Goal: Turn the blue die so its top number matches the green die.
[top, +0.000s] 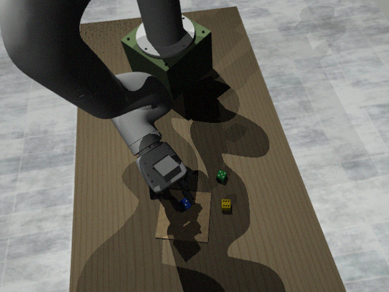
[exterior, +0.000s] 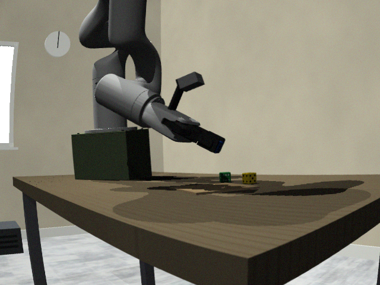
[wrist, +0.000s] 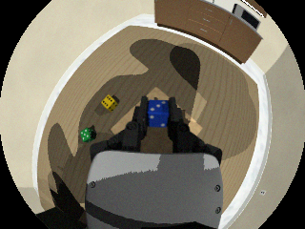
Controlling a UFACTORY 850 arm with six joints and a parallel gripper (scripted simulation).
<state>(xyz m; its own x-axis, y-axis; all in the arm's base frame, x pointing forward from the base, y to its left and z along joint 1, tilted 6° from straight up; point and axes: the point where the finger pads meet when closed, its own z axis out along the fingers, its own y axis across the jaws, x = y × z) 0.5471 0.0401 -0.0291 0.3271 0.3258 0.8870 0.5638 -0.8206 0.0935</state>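
The tan mat lies 100 mm below my hand. From my hand the other things lie so: yellow die (20 mm behind, 120 mm to the left, 90 mm below); then blue die (10 mm ahead, 10 mm below); then green die (110 mm behind, 110 mm to the left, 90 mm below).
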